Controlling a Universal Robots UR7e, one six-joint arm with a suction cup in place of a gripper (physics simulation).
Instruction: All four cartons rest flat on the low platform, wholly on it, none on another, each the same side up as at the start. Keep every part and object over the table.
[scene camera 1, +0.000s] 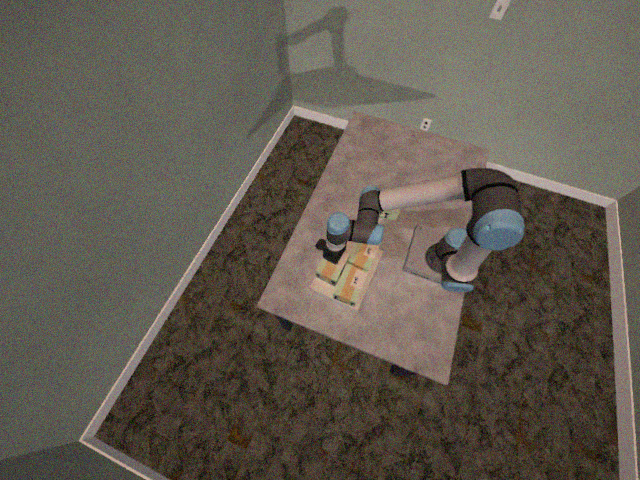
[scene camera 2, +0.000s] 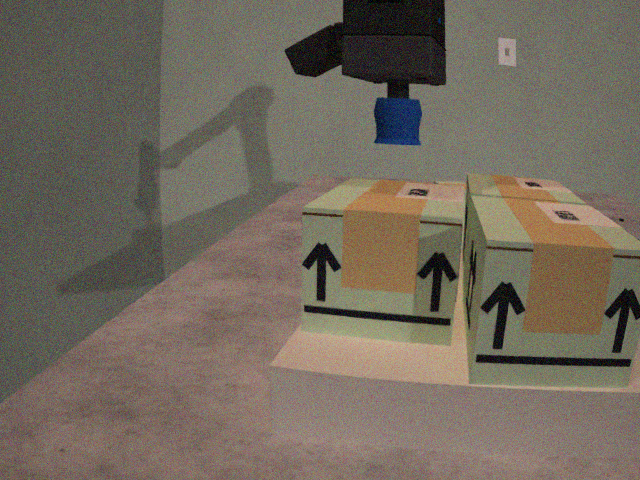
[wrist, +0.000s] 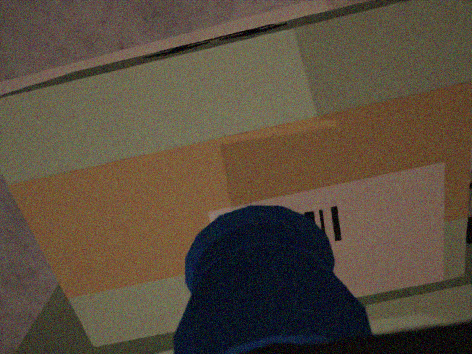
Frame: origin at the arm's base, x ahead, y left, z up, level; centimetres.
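Seen in the pictures: hand, tool point: (scene camera 2: 397, 143) (wrist: 260, 272); arm's base, link origin: (scene camera 1: 441, 259).
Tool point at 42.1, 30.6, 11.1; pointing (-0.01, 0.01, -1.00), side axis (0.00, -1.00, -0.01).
Note:
Offsets run from my tool point to a thing's middle, as dx, dy, dz. Level surfaces: height alone.
My suction cup (scene camera 2: 397, 143) (wrist: 260, 235) is blue, off and holds nothing. It hangs above the left carton, with a gap below it; the cup is hidden in scene camera 1. The left carton @[-0.1, +0.1, -8.0] (scene camera 1: 328, 271) (scene camera 2: 379, 253) (wrist: 125, 215), the front right carton @[-11.4, +4.3, -8.0] (scene camera 1: 349, 288) (scene camera 2: 566, 294) and the back right carton @[-9.8, -11.5, -8.0] (scene camera 1: 357, 258) (scene camera 2: 563, 193) are pale green with orange tape. They rest upright on the low, pale platform @[-6.2, -3.5, -14.7] (scene camera 1: 321, 287) (scene camera 2: 361, 357), side by side, none on another. The fourth carton @[-5.8, -44.5, -12.8] (scene camera 1: 390, 214) is on the table behind the platform, partly hidden by the arm.
The table @[dz -17.1] (scene camera 1: 408, 320) (scene camera 2: 196, 330) reaches past the platform on its sides. The arm's base plate (scene camera 1: 417, 253) is on the table right of the platform. The arm (scene camera 1: 421, 194) stretches over the table behind the cartons. The wall stands behind the table.

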